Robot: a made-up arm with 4 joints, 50 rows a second.
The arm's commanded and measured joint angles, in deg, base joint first. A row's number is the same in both.
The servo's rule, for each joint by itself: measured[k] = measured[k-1] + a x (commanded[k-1-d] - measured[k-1]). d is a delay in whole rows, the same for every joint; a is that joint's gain. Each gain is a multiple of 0.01, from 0.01 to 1. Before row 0 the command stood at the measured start. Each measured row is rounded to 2 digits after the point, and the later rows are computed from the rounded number. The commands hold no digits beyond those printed.
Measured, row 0:
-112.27, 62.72, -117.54, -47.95
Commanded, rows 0 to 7:
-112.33, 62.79, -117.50, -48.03
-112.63, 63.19, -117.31, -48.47
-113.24, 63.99, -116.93, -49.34
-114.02, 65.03, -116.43, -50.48
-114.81, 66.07, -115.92, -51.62
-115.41, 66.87, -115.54, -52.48
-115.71, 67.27, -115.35, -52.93
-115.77, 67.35, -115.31, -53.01
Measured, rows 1 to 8:
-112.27, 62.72, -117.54, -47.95
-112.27, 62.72, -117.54, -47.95
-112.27, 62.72, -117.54, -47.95
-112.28, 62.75, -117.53, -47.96
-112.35, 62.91, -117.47, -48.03
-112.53, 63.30, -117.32, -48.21
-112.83, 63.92, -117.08, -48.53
-113.23, 64.69, -116.77, -48.96
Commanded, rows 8 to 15:
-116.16, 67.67, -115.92, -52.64
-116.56, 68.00, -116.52, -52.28
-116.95, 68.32, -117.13, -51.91
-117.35, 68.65, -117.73, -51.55
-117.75, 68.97, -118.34, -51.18
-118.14, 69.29, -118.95, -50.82
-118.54, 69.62, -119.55, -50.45
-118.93, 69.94, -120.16, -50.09
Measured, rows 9 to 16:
-113.67, 65.47, -116.44, -49.45
-114.08, 66.12, -116.15, -49.94
-114.42, 66.56, -115.92, -50.37
-114.77, 66.96, -115.92, -50.69
-115.13, 67.33, -116.08, -50.91
-115.49, 67.69, -116.36, -51.05
-115.86, 68.04, -116.73, -51.12
-116.24, 68.37, -117.16, -51.13

